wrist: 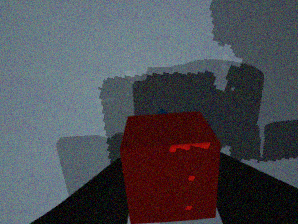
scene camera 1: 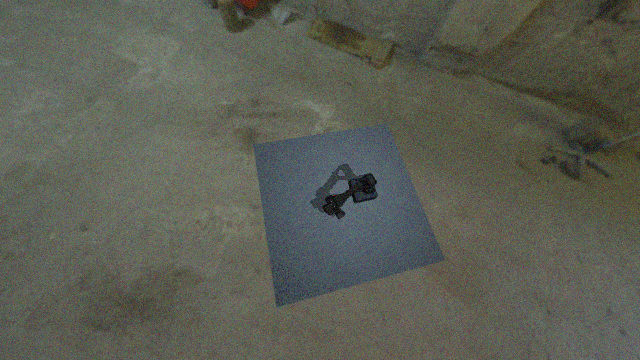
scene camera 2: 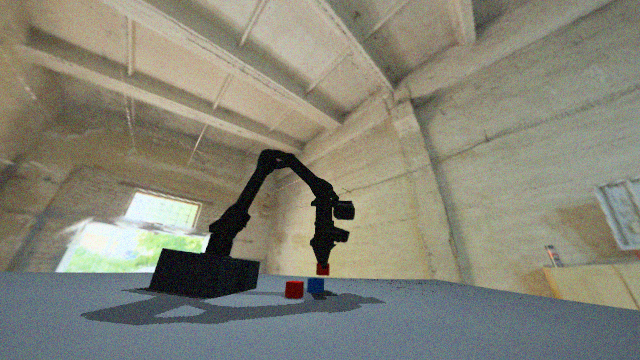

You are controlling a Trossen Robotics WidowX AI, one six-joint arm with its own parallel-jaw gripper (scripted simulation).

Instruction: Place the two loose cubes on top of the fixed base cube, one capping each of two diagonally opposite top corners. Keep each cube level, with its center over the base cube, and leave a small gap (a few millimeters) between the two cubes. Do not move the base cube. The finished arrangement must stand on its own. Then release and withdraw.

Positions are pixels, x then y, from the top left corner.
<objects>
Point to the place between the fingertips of my gripper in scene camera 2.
At 322, 268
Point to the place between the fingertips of my gripper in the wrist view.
168, 164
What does my gripper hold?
A red cube.
</objects>
